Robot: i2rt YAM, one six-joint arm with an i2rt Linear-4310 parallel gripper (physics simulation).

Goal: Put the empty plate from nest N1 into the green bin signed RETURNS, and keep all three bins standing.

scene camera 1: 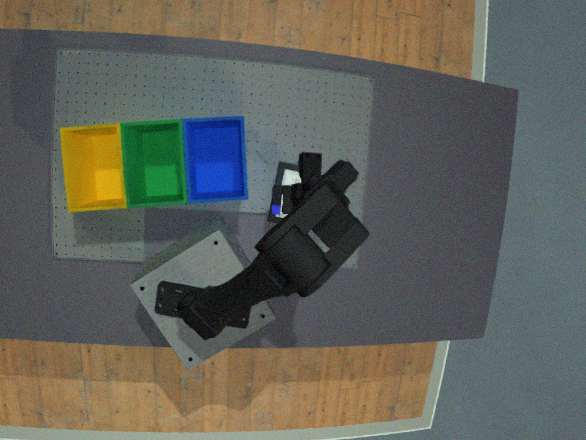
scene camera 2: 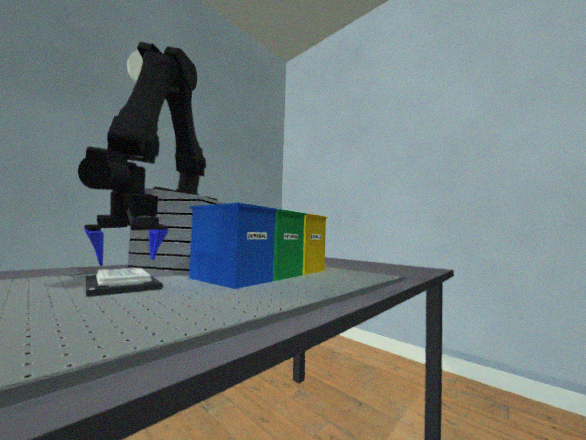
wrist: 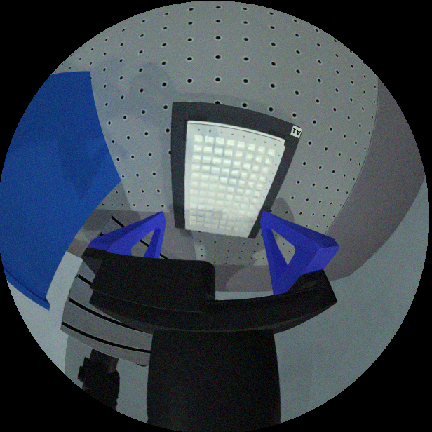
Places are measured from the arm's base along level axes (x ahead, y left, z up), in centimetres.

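Pixels of known places: gripper, between the fingertips: (scene camera 1: pixel 293 201) (scene camera 2: pixel 128 262); arm's base, origin of its link: (scene camera 1: pixel 203 304) (scene camera 2: pixel 186 196).
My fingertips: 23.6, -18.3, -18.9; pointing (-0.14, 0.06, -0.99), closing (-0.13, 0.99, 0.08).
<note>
Ahead of a thing's pixels: the offset from my fingertips to its middle, as dx, dy, dz. Level surfaces: height alone.
A white plate @[+1.4, -1.0, -2.7] (scene camera 1: pixel 291 176) (scene camera 2: pixel 123 276) (wrist: pixel 230 175) with a grid of wells lies flat in a dark nest @[+1.4, -1.0, -3.9] (scene camera 2: pixel 125 289) (wrist: pixel 178 165). The nest's small corner label is hard to read. My gripper (scene camera 2: pixel 127 262) (wrist: pixel 212 216) is open and empty. Its blue fingers point down a little above the plate, standing apart across its width. In the top view the arm hides part of the plate and one finger. The green bin @[+3.4, +33.9, +4.4] (scene camera 1: pixel 161 180) (scene camera 2: pixel 289 255) stands upright between the blue bin @[+6.7, +21.1, +4.4] (scene camera 1: pixel 215 175) (scene camera 2: pixel 215 250) (wrist: pixel 60 175) and the yellow bin @[+0.2, +46.6, +4.4] (scene camera 1: pixel 107 185) (scene camera 2: pixel 314 250), both upright.
A perforated grey board @[dz -4.6] (scene camera 1: pixel 225 85) (scene camera 2: pixel 200 310) (wrist: pixel 230 30) lies under the nest and bins. The arm stands on a grey pedestal (scene camera 1: pixel 215 265) (scene camera 2: pixel 165 240) (wrist: pixel 105 327) near the bins. The blue bin is closest to the nest.
</note>
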